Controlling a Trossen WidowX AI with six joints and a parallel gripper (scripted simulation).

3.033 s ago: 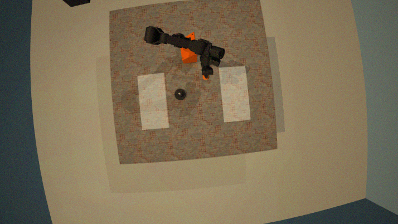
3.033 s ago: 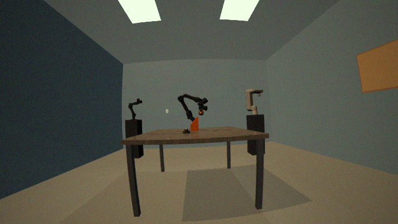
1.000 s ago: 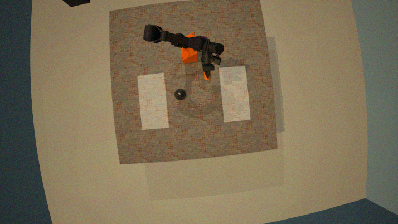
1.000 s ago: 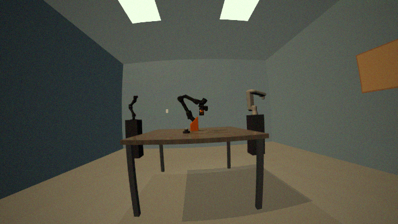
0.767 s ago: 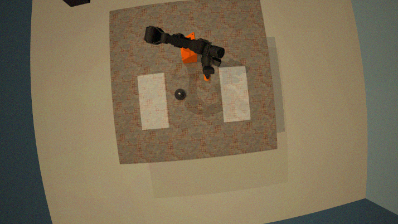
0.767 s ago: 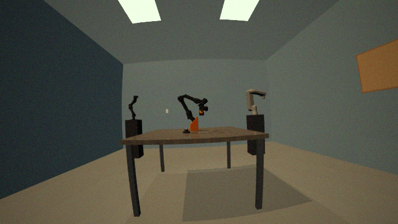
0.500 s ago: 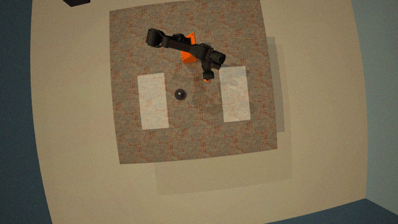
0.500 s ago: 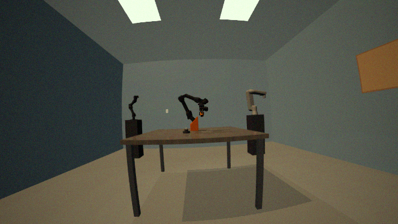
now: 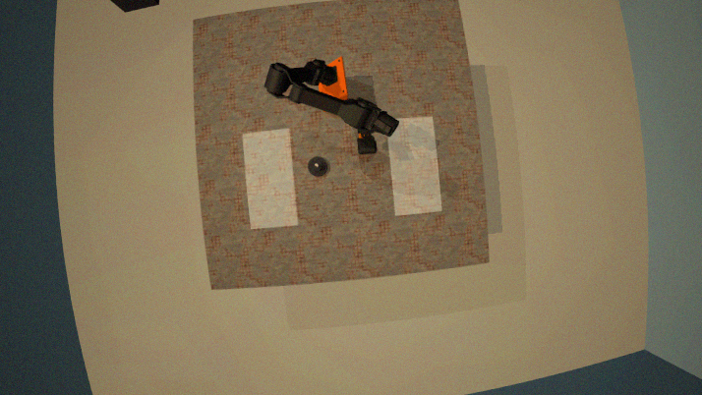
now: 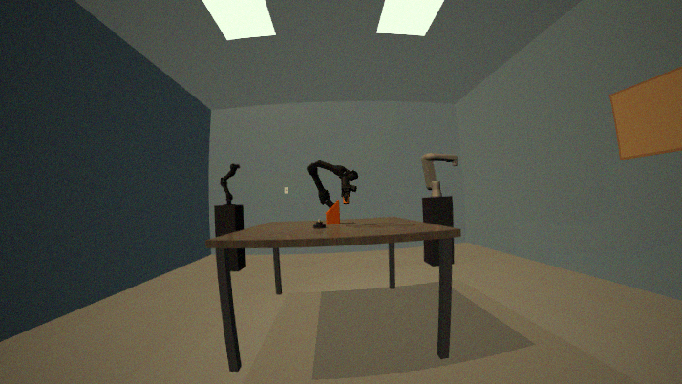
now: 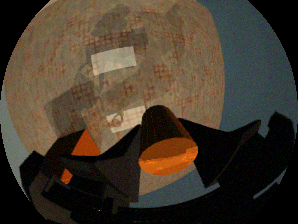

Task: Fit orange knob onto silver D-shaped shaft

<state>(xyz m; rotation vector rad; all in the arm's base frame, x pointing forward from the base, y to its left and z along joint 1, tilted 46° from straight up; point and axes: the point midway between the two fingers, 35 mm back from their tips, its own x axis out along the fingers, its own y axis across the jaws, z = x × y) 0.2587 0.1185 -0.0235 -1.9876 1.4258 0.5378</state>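
My gripper tip is now 200 mm to the left of the round dark pedestal, 140 mm above it and 70 mm short of it. From my gripper tip the other things lie so: orange knob 30 mm above, 10 mm behind.
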